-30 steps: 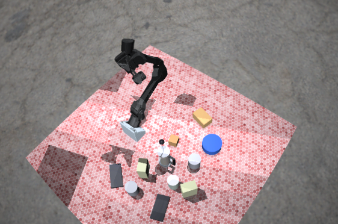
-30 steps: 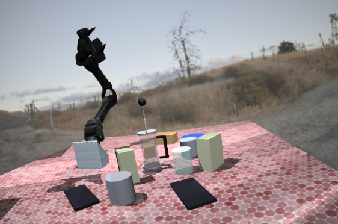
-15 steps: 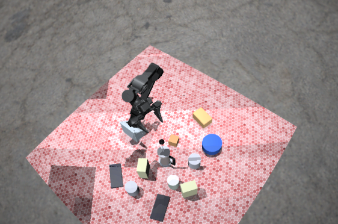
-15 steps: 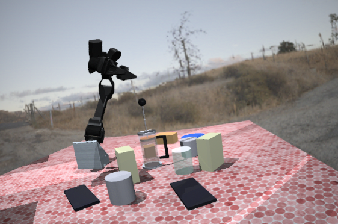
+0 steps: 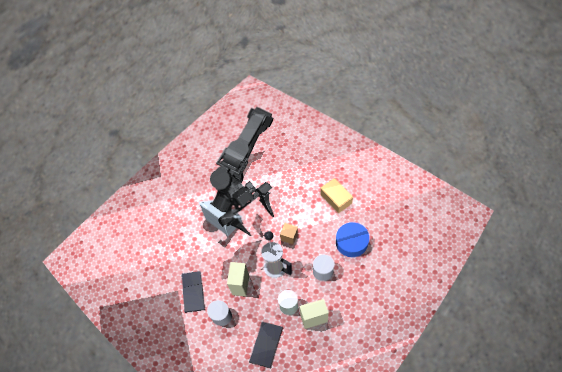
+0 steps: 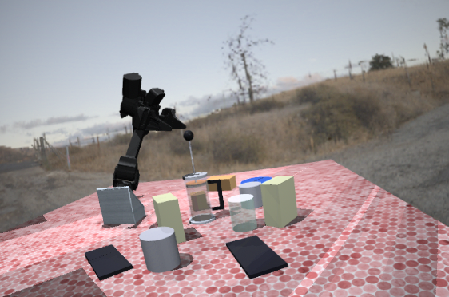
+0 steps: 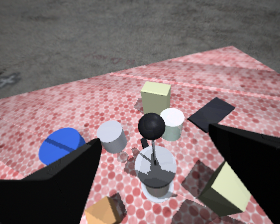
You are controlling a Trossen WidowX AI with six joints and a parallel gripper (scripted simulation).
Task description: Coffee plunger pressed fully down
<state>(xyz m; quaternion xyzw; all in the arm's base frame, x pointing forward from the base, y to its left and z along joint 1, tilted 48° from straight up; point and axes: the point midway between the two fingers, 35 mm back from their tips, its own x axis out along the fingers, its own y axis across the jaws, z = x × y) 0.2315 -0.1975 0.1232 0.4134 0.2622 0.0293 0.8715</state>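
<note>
Now: gripper tip 40 mm short of the glass coffee press and 150 mm above it. Also, from my gripper tip: orange cube: 10 mm behind, 120 mm to the left, 250 mm below; then blue disc: 190 mm ahead, 240 mm to the left, 250 mm below.
</note>
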